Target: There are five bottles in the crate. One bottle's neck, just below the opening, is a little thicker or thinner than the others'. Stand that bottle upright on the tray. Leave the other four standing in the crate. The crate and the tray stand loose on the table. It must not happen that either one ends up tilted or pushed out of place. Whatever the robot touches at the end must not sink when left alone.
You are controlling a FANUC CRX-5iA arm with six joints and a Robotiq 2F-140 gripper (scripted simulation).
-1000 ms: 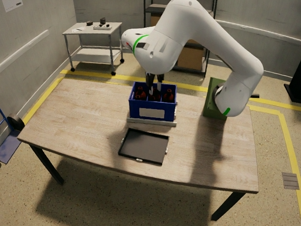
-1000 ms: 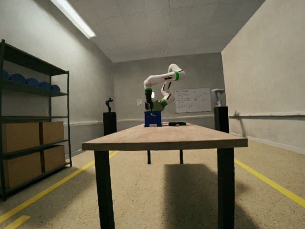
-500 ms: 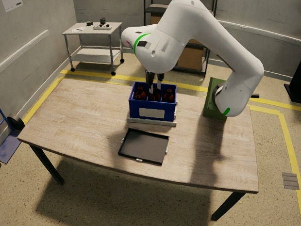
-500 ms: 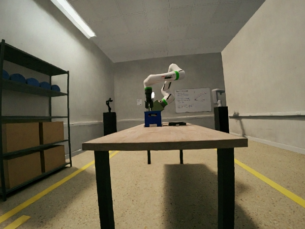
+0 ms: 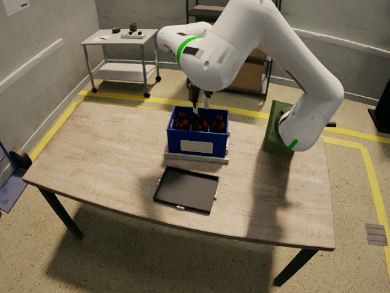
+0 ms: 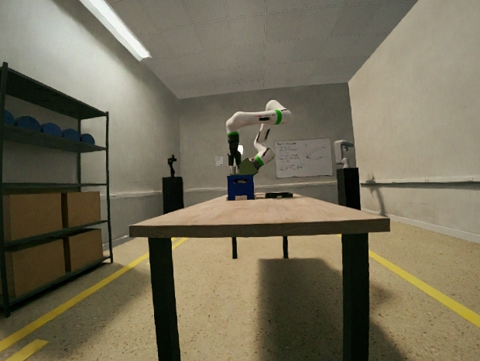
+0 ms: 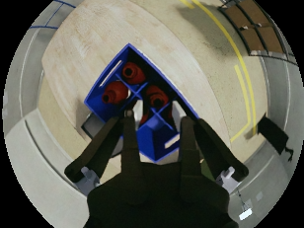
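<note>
The blue crate is 14 cm below my hand and 4 cm to the left of it. Round my hand: dark tray 32 cm to the left, 21 cm below; then bottle 14 cm below.
</note>
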